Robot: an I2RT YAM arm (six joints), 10 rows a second.
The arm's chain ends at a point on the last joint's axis. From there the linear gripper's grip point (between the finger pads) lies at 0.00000 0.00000 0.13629 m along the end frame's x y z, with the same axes.
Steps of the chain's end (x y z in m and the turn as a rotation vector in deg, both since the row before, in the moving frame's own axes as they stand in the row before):
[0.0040 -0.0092 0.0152 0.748 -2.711 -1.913]
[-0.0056 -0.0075 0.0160 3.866 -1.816 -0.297]
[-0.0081 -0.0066 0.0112 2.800 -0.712 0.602]
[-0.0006 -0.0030 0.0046 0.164 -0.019 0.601]
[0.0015 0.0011 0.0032 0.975 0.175 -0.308]
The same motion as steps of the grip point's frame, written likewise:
[-0.0025 -0.0109 0.0150 0.748 -2.711 -1.913]
[-0.0099 -0.0167 0.0156 3.866 -1.816 -0.297]
[-0.0098 -0.0133 0.0110 2.800 -0.712 0.602]
[-0.0006 -0.0034 0.0046 0.164 -0.019 0.601]
[0.0019 -0.0012 0.0032 0.975 0.175 -0.308]

